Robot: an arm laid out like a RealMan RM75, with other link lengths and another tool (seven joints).
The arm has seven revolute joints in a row. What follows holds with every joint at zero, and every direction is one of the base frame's.
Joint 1 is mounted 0.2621 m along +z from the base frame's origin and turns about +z.
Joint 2 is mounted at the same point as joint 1 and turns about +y.
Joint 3 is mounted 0.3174 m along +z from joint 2 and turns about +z.
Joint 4 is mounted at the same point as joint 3 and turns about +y.
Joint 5 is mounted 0.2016 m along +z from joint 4 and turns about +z.
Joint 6 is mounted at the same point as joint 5 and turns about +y.
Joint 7 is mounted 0.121 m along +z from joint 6 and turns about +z.
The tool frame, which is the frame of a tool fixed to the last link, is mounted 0.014 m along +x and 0.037 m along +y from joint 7; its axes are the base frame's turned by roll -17.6, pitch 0 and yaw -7.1 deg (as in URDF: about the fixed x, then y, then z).
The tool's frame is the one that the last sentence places.
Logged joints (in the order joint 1, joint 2, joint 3, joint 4, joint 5, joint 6, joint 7), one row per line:
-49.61, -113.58, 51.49, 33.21, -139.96, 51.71, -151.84
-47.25, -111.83, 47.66, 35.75, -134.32, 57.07, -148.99
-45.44, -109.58, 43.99, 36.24, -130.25, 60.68, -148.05
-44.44, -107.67, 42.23, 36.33, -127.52, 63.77, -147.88
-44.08, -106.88, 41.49, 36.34, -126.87, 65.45, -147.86
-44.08, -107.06, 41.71, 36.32, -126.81, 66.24, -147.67
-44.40, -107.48, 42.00, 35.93, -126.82, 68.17, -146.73
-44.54, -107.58, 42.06, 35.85, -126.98, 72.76, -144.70
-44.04, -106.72, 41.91, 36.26, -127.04, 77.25, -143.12
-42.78, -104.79, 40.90, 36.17, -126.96, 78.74, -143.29
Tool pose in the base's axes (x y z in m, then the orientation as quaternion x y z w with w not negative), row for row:
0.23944, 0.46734, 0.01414, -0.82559, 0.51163, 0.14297, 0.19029
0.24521, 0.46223, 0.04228, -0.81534, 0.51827, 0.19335, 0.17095
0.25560, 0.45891, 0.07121, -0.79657, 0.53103, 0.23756, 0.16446
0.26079, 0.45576, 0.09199, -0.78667, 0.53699, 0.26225, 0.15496
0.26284, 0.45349, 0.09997, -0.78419, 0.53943, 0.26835, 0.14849
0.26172, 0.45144, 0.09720, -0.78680, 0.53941, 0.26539, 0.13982
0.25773, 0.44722, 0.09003, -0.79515, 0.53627, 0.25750, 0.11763
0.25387, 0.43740, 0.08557, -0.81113, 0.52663, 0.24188, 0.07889
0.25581, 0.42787, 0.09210, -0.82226, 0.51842, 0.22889, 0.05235
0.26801, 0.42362, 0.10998, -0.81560, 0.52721, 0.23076, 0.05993
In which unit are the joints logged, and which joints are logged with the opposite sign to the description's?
The joints are logged in degrees. Opposite sign: joint 1, joint 2, joint 3, joint 4, joint 6, joint 7.
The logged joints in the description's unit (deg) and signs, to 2 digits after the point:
49.61, 113.58, -51.49, -33.21, -139.96, -51.71, 151.84
47.25, 111.83, -47.66, -35.75, -134.32, -57.07, 148.99
45.44, 109.58, -43.99, -36.24, -130.25, -60.68, 148.05
44.44, 107.67, -42.23, -36.33, -127.52, -63.77, 147.88
44.08, 106.88, -41.49, -36.34, -126.87, -65.45, 147.86
44.08, 107.06, -41.71, -36.32, -126.81, -66.24, 147.67
44.40, 107.48, -42.00, -35.93, -126.82, -68.17, 146.73
44.54, 107.58, -42.06, -35.85, -126.98, -72.76, 144.70
44.04, 106.72, -41.91, -36.26, -127.04, -77.25, 143.12
42.78, 104.79, -40.90, -36.17, -126.96, -78.74, 143.29

